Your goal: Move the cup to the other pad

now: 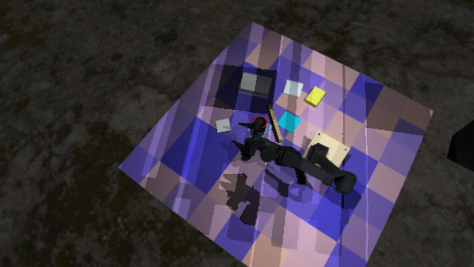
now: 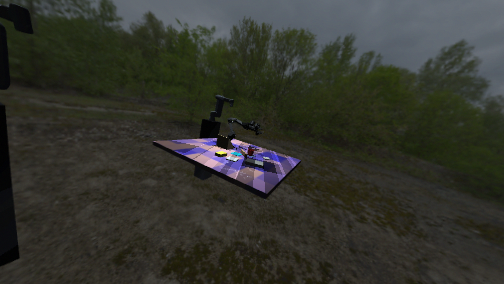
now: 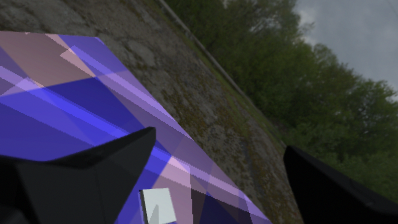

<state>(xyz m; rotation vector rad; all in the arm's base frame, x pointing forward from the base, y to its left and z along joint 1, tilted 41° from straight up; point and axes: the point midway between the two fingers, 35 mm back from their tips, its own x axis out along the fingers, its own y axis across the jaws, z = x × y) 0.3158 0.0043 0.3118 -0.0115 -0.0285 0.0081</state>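
My gripper tip is 26 cm above the dark red cup, 21 cm to the left of it and 2 cm past it. The rest, counted from my gripper tip: light blue pad (31 cm below, 21 cm to the right, 2 cm behind); wooden bar (29 cm below, 26 cm to the right, 8 cm behind); small marble (28 cm below, 20 cm to the right, 2 cm behind).
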